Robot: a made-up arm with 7 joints. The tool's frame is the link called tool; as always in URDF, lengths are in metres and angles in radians. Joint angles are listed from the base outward.
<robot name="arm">
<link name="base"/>
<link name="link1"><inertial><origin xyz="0.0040 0.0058 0.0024"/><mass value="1.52"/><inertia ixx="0.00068" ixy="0" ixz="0" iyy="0.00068" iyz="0" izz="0.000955"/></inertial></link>
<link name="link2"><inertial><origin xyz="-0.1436 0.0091 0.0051"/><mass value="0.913"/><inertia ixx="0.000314" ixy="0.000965" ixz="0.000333" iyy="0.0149" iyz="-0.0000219" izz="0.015"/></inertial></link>
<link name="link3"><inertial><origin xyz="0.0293 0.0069 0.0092"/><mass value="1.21"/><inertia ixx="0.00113" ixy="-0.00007" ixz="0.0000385" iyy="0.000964" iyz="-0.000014" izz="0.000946"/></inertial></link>
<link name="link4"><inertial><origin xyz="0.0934 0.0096 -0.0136"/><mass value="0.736"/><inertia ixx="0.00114" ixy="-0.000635" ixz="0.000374" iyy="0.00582" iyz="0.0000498" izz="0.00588"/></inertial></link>
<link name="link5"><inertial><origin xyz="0.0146 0.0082 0.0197"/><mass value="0.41"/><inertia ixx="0.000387" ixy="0" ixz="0" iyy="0.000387" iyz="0" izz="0.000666"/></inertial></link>
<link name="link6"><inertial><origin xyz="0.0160 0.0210 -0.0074"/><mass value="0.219"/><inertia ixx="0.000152" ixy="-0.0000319" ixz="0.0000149" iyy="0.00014" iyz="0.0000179" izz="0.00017"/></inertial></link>
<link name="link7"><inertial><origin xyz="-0.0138 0.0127 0.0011"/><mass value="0.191"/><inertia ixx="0.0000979" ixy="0" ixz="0" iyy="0.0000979" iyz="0" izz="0.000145"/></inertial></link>
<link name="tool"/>
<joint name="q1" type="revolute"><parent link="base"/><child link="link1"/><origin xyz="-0.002 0.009 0.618" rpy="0 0 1.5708"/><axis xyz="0 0 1"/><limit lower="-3.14" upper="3.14"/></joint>
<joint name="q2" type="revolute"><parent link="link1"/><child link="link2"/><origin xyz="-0.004 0.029 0.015" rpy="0 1.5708 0"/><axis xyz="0 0 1"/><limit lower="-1.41" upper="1.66"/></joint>
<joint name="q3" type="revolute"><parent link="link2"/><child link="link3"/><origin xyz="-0.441 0.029 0.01" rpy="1.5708 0 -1.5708"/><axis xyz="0 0 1"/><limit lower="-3.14" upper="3.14"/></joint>
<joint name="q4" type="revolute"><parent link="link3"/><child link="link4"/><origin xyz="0.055 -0.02 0.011" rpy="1.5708 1.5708 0"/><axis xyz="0 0 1"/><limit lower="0.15" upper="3.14"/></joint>
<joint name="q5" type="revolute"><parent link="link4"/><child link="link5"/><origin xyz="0.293 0.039 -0.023" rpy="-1.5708 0 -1.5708"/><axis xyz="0 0 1"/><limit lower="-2.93" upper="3.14"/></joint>
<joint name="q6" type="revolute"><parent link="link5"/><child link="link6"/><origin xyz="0.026 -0.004 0.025" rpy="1.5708 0 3.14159"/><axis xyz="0 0 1"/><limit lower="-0.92" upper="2.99"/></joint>
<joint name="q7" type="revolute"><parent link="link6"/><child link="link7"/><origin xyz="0.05 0.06 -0.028" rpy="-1.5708 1.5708 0"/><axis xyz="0 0 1"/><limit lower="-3.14" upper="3.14"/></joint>
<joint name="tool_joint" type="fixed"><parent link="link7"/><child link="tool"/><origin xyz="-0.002 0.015 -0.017" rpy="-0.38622 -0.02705 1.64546"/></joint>
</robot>
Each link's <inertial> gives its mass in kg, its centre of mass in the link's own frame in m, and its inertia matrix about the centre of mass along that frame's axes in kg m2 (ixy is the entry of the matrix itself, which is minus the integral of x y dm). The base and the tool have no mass. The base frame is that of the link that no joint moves.
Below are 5 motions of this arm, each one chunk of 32 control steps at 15 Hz.
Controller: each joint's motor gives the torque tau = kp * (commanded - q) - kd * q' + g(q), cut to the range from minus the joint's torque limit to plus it. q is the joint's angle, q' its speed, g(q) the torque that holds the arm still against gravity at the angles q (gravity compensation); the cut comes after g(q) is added. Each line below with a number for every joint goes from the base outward.
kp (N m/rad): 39 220 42 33 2.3 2.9 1.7
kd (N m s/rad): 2.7 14 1.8 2.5 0.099 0.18 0.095
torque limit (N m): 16 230 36 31 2.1 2.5 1.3
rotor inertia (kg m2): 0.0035 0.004 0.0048 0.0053 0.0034 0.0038 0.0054
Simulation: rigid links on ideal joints. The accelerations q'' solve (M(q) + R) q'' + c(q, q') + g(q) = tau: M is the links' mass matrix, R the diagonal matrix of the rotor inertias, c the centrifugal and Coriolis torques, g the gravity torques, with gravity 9.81 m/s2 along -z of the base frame. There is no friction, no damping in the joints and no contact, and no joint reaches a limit. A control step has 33 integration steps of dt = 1/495 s. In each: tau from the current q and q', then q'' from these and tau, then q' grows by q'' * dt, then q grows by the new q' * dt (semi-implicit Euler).
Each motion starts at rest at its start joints. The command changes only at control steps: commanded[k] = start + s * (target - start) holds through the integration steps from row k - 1 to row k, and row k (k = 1, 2, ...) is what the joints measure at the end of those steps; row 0 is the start. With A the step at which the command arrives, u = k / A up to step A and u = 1 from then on. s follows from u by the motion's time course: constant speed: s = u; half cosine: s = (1 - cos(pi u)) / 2; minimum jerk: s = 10 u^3 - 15 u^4 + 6 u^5; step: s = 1 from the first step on.
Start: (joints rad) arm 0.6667 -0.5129 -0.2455 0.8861 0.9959 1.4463 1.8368
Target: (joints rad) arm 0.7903 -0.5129 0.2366 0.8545 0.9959 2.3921 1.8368
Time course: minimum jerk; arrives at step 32
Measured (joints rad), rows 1 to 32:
1: 0.6667 -0.5129 -0.2454 0.8861 0.9959 1.4464 1.8368
2: 0.6668 -0.5129 -0.2449 0.8861 0.9956 1.4473 1.8368
3: 0.6671 -0.5129 -0.2431 0.8861 0.9951 1.4503 1.8369
4: 0.6678 -0.5129 -0.2394 0.8859 0.9947 1.4566 1.8370
5: 0.6691 -0.5129 -0.2333 0.8857 0.9944 1.4673 1.8371
6: 0.6710 -0.5129 -0.2245 0.8852 0.9944 1.4829 1.8371
7: 0.6737 -0.5129 -0.2131 0.8846 0.9945 1.5038 1.8371
8: 0.6771 -0.5129 -0.1988 0.8838 0.9947 1.5301 1.8371
9: 0.6811 -0.5129 -0.1819 0.8828 0.9949 1.5617 1.8371
10: 0.6859 -0.5128 -0.1625 0.8816 0.9952 1.5983 1.8370
11: 0.6913 -0.5128 -0.1407 0.8803 0.9955 1.6396 1.8370
12: 0.6972 -0.5128 -0.1168 0.8788 0.9959 1.6850 1.8370
13: 0.7036 -0.5128 -0.0912 0.8772 0.9964 1.7341 1.8369
14: 0.7104 -0.5127 -0.0643 0.8755 0.9968 1.7859 1.8369
15: 0.7174 -0.5127 -0.0365 0.8737 0.9972 1.8398 1.8368
16: 0.7246 -0.5127 -0.0081 0.8718 0.9976 1.8950 1.8368
17: 0.7319 -0.5127 0.0202 0.8699 0.9978 1.9505 1.8367
18: 0.7391 -0.5128 0.0482 0.8680 0.9981 2.0055 1.8367
19: 0.7462 -0.5128 0.0754 0.8662 0.9982 2.0591 1.8367
20: 0.7530 -0.5128 0.1013 0.8644 0.9983 2.1106 1.8367
21: 0.7594 -0.5129 0.1256 0.8627 0.9983 2.1592 1.8367
22: 0.7654 -0.5129 0.1479 0.8611 0.9982 2.2041 1.8367
23: 0.7708 -0.5129 0.1679 0.8597 0.9981 2.2447 1.8367
24: 0.7756 -0.5130 0.1855 0.8584 0.9979 2.2807 1.8367
25: 0.7797 -0.5130 0.2004 0.8573 0.9978 2.3115 1.8367
26: 0.7831 -0.5130 0.2126 0.8564 0.9976 2.3371 1.8367
27: 0.7858 -0.5131 0.2221 0.8556 0.9974 2.3573 1.8367
28: 0.7879 -0.5131 0.2290 0.8551 0.9972 2.3724 1.8367
29: 0.7893 -0.5130 0.2335 0.8547 0.9970 2.3827 1.8367
30: 0.7901 -0.5130 0.2360 0.8545 0.9968 2.3888 1.8367
31: 0.7905 -0.5130 0.2369 0.8544 0.9965 2.3917 1.8368
32: 0.7905 -0.5130 0.2369 0.8544 0.9962 2.3924 1.8368

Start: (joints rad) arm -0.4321 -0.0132 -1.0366 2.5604 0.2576 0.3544 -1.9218
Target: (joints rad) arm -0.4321 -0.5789 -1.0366 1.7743 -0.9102 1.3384 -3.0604
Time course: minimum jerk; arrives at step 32
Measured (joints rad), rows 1 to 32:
1: -0.4321 -0.0133 -1.0365 2.5603 0.2574 0.3546 -1.9219
2: -0.4318 -0.0138 -1.0362 2.5594 0.2560 0.3558 -1.9231
3: -0.4314 -0.0155 -1.0357 2.5567 0.2519 0.3595 -1.9267
4: -0.4308 -0.0191 -1.0351 2.5513 0.2433 0.3668 -1.9345
5: -0.4303 -0.0253 -1.0347 2.5426 0.2291 0.3786 -1.9476
6: -0.4300 -0.0344 -1.0345 2.5301 0.2084 0.3952 -1.9669
7: -0.4299 -0.0467 -1.0345 2.5135 0.1808 0.4171 -1.9927
8: -0.4298 -0.0623 -1.0347 2.4926 0.1465 0.4442 -2.0250
9: -0.4299 -0.0812 -1.0350 2.4676 0.1055 0.4768 -2.0638
10: -0.4301 -0.1031 -1.0354 2.4383 0.0583 0.5145 -2.1088
11: -0.4303 -0.1278 -1.0358 2.4052 0.0054 0.5570 -2.1593
12: -0.4305 -0.1550 -1.0362 2.3686 -0.0525 0.6038 -2.2148
13: -0.4308 -0.1843 -1.0367 2.3289 -0.1146 0.6544 -2.2744
14: -0.4312 -0.2154 -1.0372 2.2868 -0.1800 0.7080 -2.3374
15: -0.4316 -0.2477 -1.0378 2.2428 -0.2477 0.7637 -2.4027
16: -0.4320 -0.2808 -1.0384 2.1977 -0.3166 0.8209 -2.4694
17: -0.4325 -0.3141 -1.0390 2.1520 -0.3856 0.8786 -2.5363
18: -0.4329 -0.3471 -1.0395 2.1066 -0.4536 0.9360 -2.6024
19: -0.4333 -0.3793 -1.0401 2.0620 -0.5196 0.9920 -2.6668
20: -0.4336 -0.4102 -1.0405 2.0190 -0.5824 1.0459 -2.7285
21: -0.4338 -0.4394 -1.0409 1.9783 -0.6411 1.0969 -2.7865
22: -0.4340 -0.4663 -1.0412 1.9404 -0.6950 1.1440 -2.8401
23: -0.4341 -0.4907 -1.0414 1.9058 -0.7433 1.1867 -2.8885
24: -0.4342 -0.5123 -1.0415 1.8751 -0.7856 1.2244 -2.9312
25: -0.4342 -0.5308 -1.0414 1.8485 -0.8215 1.2568 -2.9678
26: -0.4342 -0.5461 -1.0413 1.8262 -0.8508 1.2835 -2.9979
27: -0.4341 -0.5582 -1.0410 1.8083 -0.8736 1.3046 -3.0217
28: -0.4339 -0.5673 -1.0407 1.7948 -0.8902 1.3203 -3.0392
29: -0.4338 -0.5735 -1.0402 1.7852 -0.9012 1.3308 -3.0510
30: -0.4335 -0.5772 -1.0396 1.7791 -0.9074 1.3370 -3.0578
31: -0.4332 -0.5789 -1.0389 1.7760 -0.9099 1.3396 -3.0607
32: -0.4329 -0.5793 -1.0380 1.7747 -0.9103 1.3399 -3.0611

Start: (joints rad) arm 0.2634 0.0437 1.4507 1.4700 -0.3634 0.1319 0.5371
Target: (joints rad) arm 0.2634 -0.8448 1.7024 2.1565 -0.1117 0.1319 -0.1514
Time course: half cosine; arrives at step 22
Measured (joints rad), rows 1 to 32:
1: 0.2620 0.0413 1.4500 1.4713 -0.3624 0.1329 0.5353
2: 0.2581 0.0328 1.4490 1.4770 -0.3594 0.1353 0.5281
3: 0.2531 0.0160 1.4499 1.4892 -0.3543 0.1377 0.5130
4: 0.2492 -0.0094 1.4548 1.5086 -0.3470 0.1390 0.4907
5: 0.2473 -0.0434 1.4645 1.5349 -0.3373 0.1388 0.4626
6: 0.2475 -0.0852 1.4783 1.5672 -0.3252 0.1377 0.4295
7: 0.2492 -0.1337 1.4951 1.6048 -0.3110 0.1360 0.3921
8: 0.2515 -0.1878 1.5135 1.6467 -0.2953 0.1341 0.3507
9: 0.2539 -0.2460 1.5325 1.6919 -0.2786 0.1324 0.3058
10: 0.2562 -0.3071 1.5517 1.7395 -0.2612 0.1310 0.2585
11: 0.2583 -0.3701 1.5711 1.7884 -0.2434 0.1300 0.2097
12: 0.2604 -0.4336 1.5906 1.8376 -0.2254 0.1291 0.1604
13: 0.2627 -0.4966 1.6101 1.8860 -0.2075 0.1285 0.1119
14: 0.2653 -0.5577 1.6292 1.9328 -0.1899 0.1281 0.0651
15: 0.2681 -0.6158 1.6474 1.9771 -0.1731 0.1278 0.0210
16: 0.2711 -0.6697 1.6642 2.0179 -0.1574 0.1276 -0.0195
17: 0.2739 -0.7180 1.6790 2.0545 -0.1434 0.1275 -0.0557
18: 0.2765 -0.7599 1.6915 2.0863 -0.1313 0.1276 -0.0869
19: 0.2785 -0.7945 1.7015 2.1126 -0.1215 0.1277 -0.1123
20: 0.2800 -0.8209 1.7088 2.1329 -0.1140 0.1279 -0.1316
21: 0.2809 -0.8388 1.7133 2.1469 -0.1092 0.1282 -0.1443
22: 0.2812 -0.8477 1.7149 2.1542 -0.1071 0.1285 -0.1501
23: 0.2804 -0.8494 1.7125 2.1571 -0.1075 0.1289 -0.1507
24: 0.2775 -0.8476 1.7072 2.1584 -0.1097 0.1293 -0.1501
25: 0.2725 -0.8453 1.7025 2.1590 -0.1124 0.1296 -0.1505
26: 0.2665 -0.8439 1.7001 2.1583 -0.1137 0.1304 -0.1515
27: 0.2609 -0.8436 1.6999 2.1568 -0.1133 0.1319 -0.1522
28: 0.2569 -0.8440 1.7007 2.1552 -0.1122 0.1333 -0.1523
29: 0.2549 -0.8445 1.7015 2.1541 -0.1114 0.1342 -0.1521
30: 0.2551 -0.8447 1.7019 2.1538 -0.1112 0.1344 -0.1519
31: 0.2568 -0.8448 1.7020 2.1542 -0.1114 0.1338 -0.1517
32: 0.2594 -0.8447 1.7021 2.1551 -0.1117 0.1330 -0.1516

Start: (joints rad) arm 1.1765 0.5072 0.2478 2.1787 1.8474 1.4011 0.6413
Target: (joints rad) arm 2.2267 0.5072 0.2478 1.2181 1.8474 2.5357 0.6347
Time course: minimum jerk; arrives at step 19
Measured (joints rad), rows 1 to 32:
1: 1.1768 0.5071 0.2475 2.1782 1.8480 1.4019 0.6413
2: 1.1794 0.5068 0.2458 2.1743 1.8513 1.4073 0.6414
3: 1.1881 0.5063 0.2423 2.1628 1.8582 1.4227 0.6415
4: 1.2077 0.5058 0.2377 2.1395 1.8665 1.4527 0.6417
5: 1.2432 0.5058 0.2333 2.1014 1.8734 1.4999 0.6420
6: 1.2974 0.5065 0.2302 2.0476 1.8770 1.5648 0.6422
7: 1.3712 0.5080 0.2294 1.9787 1.8767 1.6462 0.6426
8: 1.4625 0.5101 0.2312 1.8975 1.8728 1.7412 0.6430
9: 1.5677 0.5122 0.2358 1.8077 1.8665 1.8460 0.6435
10: 1.6815 0.5137 0.2427 1.7135 1.8590 1.9563 0.6438
11: 1.7980 0.5144 0.2513 1.6193 1.8510 2.0675 0.6438
12: 1.9107 0.5139 0.2604 1.5289 1.8427 2.1749 0.6434
13: 2.0130 0.5126 0.2683 1.4456 1.8341 2.2735 0.6426
14: 2.0995 0.5109 0.2736 1.3725 1.8252 2.3589 0.6415
15: 2.1662 0.5093 0.2753 1.3121 1.8176 2.4279 0.6403
16: 2.2115 0.5081 0.2734 1.2665 1.8134 2.4786 0.6390
17: 2.2366 0.5075 0.2690 1.2363 1.8140 2.5113 0.6377
18: 2.2450 0.5073 0.2631 1.2205 1.8197 2.5281 0.6366
19: 2.2421 0.5073 0.2568 1.2155 1.8294 2.5340 0.6358
20: 2.2341 0.5073 0.2505 1.2159 1.8412 2.5352 0.6351
21: 2.2261 0.5074 0.2455 1.2176 1.8509 2.5357 0.6344
22: 2.2209 0.5074 0.2429 1.2188 1.8550 2.5361 0.6339
23: 2.2195 0.5074 0.2429 1.2191 1.8542 2.5363 0.6337
24: 2.2210 0.5074 0.2446 1.2188 1.8510 2.5362 0.6339
25: 2.2240 0.5073 0.2468 1.2184 1.8479 2.5359 0.6344
26: 2.2270 0.5072 0.2487 1.2181 1.8460 2.5357 0.6348
27: 2.2289 0.5071 0.2496 1.2179 1.8453 2.5355 0.6351
28: 2.2294 0.5071 0.2496 1.2178 1.8455 2.5355 0.6351
29: 2.2288 0.5071 0.2490 1.2179 1.8463 2.5356 0.6350
30: 2.2277 0.5072 0.2481 1.2180 1.8471 2.5356 0.6348
31: 2.2266 0.5072 0.2474 1.2181 1.8478 2.5357 0.6346
32: 2.2259 0.5072 0.2471 1.2182 1.8482 2.5358 0.6346

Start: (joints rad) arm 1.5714 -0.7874 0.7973 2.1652 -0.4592 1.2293 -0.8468
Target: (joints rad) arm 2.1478 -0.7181 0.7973 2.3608 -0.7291 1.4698 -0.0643
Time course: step
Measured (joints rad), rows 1 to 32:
1: 1.6722 -0.7407 0.8675 2.2132 -0.5494 1.3772 -0.4880
2: 1.8818 -0.7199 0.8388 2.2635 -0.5932 1.4540 -0.0488
3: 2.0918 -0.7255 0.8085 2.3399 -0.6956 1.4566 0.0854
4: 2.2389 -0.7394 0.7949 2.4073 -0.8062 1.4404 0.0178
5: 2.3105 -0.7452 0.7837 2.4419 -0.8659 1.4432 -0.0711
6: 2.3155 -0.7399 0.7770 2.4417 -0.8624 1.4577 -0.1050
7: 2.2710 -0.7302 0.7806 2.4187 -0.8125 1.4667 -0.0942
8: 2.2024 -0.7224 0.7927 2.3877 -0.7479 1.4677 -0.0717
9: 2.1375 -0.7177 0.8052 2.3600 -0.6971 1.4672 -0.0570
10: 2.0960 -0.7148 0.8108 2.3414 -0.6743 1.4688 -0.0531
11: 2.0838 -0.7130 0.8088 2.3341 -0.6783 1.4715 -0.0555
12: 2.0954 -0.7128 0.8031 2.3370 -0.6979 1.4729 -0.0596
13: 2.1191 -0.7144 0.7982 2.3464 -0.7199 1.4722 -0.0630
14: 2.1435 -0.7172 0.7956 2.3574 -0.7360 1.4705 -0.0652
15: 2.1611 -0.7196 0.7947 2.3661 -0.7441 1.4689 -0.0663
16: 2.1690 -0.7208 0.7948 2.3704 -0.7456 1.4681 -0.0665
17: 2.1680 -0.7207 0.7953 2.3704 -0.7423 1.4682 -0.0662
18: 2.1614 -0.7198 0.7962 2.3675 -0.7363 1.4688 -0.0654
19: 2.1528 -0.7187 0.7972 2.3636 -0.7299 1.4694 -0.0646
20: 2.1454 -0.7178 0.7980 2.3600 -0.7251 1.4699 -0.0639
21: 2.1411 -0.7173 0.7983 2.3579 -0.7230 1.4702 -0.0635
22: 2.1402 -0.7172 0.7983 2.3573 -0.7235 1.4703 -0.0635
23: 2.1418 -0.7174 0.7979 2.3580 -0.7255 1.4702 -0.0637
24: 2.1448 -0.7178 0.7975 2.3593 -0.7280 1.4700 -0.0641
25: 2.1477 -0.7181 0.7972 2.3606 -0.7300 1.4698 -0.0644
26: 2.1497 -0.7183 0.7970 2.3616 -0.7311 1.4697 -0.0646
27: 2.1505 -0.7184 0.7969 2.3620 -0.7312 1.4696 -0.0646
28: 2.1502 -0.7184 0.7970 2.3619 -0.7307 1.4696 -0.0645
29: 2.1493 -0.7183 0.7972 2.3615 -0.7298 1.4697 -0.0644
30: 2.1483 -0.7181 0.7973 2.3611 -0.7291 1.4698 -0.0643
31: 2.1474 -0.7180 0.7974 2.3606 -0.7285 1.4698 -0.0642
32: 2.1469 -0.7180 0.7974 2.3604 -0.7283 1.4699 -0.0642

